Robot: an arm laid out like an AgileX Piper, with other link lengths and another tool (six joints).
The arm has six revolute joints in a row. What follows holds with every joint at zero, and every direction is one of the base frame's.
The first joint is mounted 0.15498 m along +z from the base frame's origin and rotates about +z.
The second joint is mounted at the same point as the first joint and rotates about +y.
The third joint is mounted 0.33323 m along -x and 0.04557 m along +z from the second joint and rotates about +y.
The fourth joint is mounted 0.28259 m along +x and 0.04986 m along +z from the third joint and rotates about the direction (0.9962, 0, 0.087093).
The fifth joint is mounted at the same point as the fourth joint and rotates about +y.
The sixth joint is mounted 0.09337 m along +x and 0.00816 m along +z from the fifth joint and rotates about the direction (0.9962, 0, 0.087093).
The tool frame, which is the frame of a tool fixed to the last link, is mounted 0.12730 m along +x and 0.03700 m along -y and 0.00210 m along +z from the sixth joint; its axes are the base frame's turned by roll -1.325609, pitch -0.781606 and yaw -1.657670 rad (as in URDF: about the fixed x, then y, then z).
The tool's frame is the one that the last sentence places.
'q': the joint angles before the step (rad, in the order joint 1, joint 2, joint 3, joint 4, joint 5, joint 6). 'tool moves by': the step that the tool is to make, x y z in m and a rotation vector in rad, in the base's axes. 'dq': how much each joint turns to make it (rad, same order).
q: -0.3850, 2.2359, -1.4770, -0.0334, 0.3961, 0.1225
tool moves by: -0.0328, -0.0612, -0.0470, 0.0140, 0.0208, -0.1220
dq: -0.1215, 0.0957, -0.0078, 0.0031, -0.0631, 0.0000
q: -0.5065, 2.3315, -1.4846, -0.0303, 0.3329, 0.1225
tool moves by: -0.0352, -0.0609, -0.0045, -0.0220, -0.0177, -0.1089
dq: -0.1195, 0.0184, -0.0074, -0.0140, -0.0378, 0.0001
